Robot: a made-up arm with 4 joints.
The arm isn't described. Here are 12 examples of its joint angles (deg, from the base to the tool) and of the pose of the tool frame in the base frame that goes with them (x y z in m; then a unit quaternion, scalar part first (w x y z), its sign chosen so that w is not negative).
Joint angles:
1: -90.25 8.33 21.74 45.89
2: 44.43 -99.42 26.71 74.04
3: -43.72 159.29 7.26 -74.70
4: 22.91 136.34 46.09 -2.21
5: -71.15 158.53 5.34 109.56
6: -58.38 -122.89 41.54 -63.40
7: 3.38 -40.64 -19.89 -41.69
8: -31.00 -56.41 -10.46 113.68
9: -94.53 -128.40 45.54 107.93
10: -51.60 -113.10 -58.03 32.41
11: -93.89 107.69 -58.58 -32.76
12: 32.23 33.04 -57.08 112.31
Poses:
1: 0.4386 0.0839 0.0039 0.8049 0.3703 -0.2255 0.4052
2: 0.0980 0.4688 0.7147 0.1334 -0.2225 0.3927 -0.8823
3: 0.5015 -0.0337 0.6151 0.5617 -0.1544 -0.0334 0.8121
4: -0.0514 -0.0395 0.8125 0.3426 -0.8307 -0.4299 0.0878
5: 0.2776 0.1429 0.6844 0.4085 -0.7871 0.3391 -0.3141
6: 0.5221 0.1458 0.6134 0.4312 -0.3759 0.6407 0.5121
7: 0.1876 0.4403 0.7504 0.5663 -0.3271 0.3066 -0.6916
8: 0.5672 0.2752 0.4817 0.6062 0.1621 -0.2724 0.7294
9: 0.2370 0.4085 0.4195 0.1806 0.9793 0.0074 0.0914
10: 0.1570 0.3829 0.7191 0.4769 -0.4053 0.4302 -0.6505
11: 0.2230 -0.1505 0.1017 0.7005 0.5041 0.2949 0.4102
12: 0.2798 -0.0210 0.9013 0.7667 -0.5911 -0.1912 0.1617
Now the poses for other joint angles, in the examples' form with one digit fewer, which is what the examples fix.
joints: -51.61 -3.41 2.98 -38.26
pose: 0.595 0.348 0.490 0.050 -0.451 0.663 -0.596
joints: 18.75 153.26 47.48 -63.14
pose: 0.112 0.103 0.866 0.280 -0.787 -0.150 0.528
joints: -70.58 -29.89 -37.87 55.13
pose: 0.503 0.395 0.182 0.386 0.450 -0.159 0.790
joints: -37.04 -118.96 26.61 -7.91
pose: 0.333 0.291 0.830 0.446 -0.729 0.519 -0.002
